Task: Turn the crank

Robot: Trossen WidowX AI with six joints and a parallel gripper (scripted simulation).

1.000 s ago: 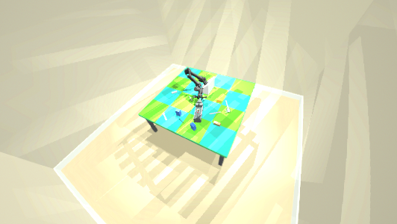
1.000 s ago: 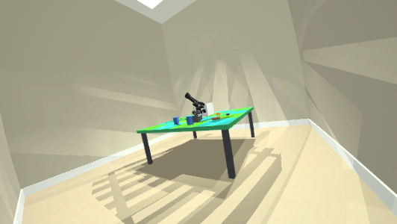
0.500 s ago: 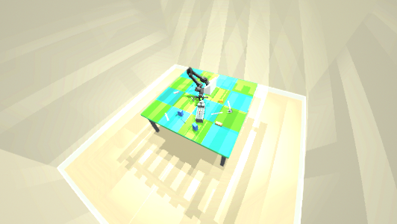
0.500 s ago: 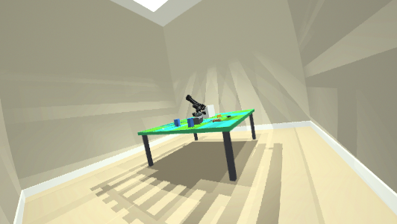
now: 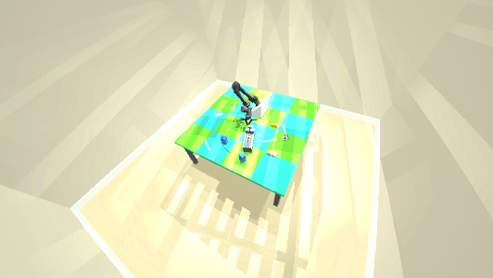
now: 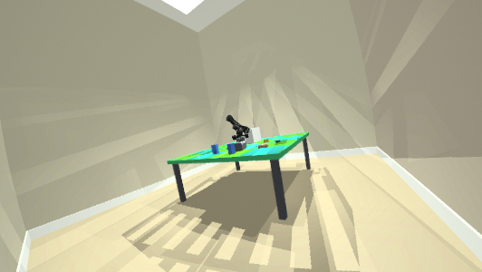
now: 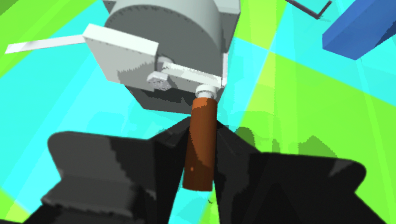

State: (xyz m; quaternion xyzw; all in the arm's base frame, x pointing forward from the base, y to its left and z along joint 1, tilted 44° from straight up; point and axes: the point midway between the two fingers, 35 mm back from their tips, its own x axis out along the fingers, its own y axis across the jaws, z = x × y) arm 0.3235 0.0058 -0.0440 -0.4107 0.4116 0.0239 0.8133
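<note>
The red pointer lies 18 cm ahead of my gripper tip, 10 cm to the left of it and 2 cm above it. Also, from my gripper tip: orange piece (18 cm behind, 23 cm to the left, 4 cm below); then crank handle (2 cm behind, 1 cm to the right, 2 cm above); then black L-shaped key (32 cm ahead, 8 cm to the right, 5 cm below).
</note>
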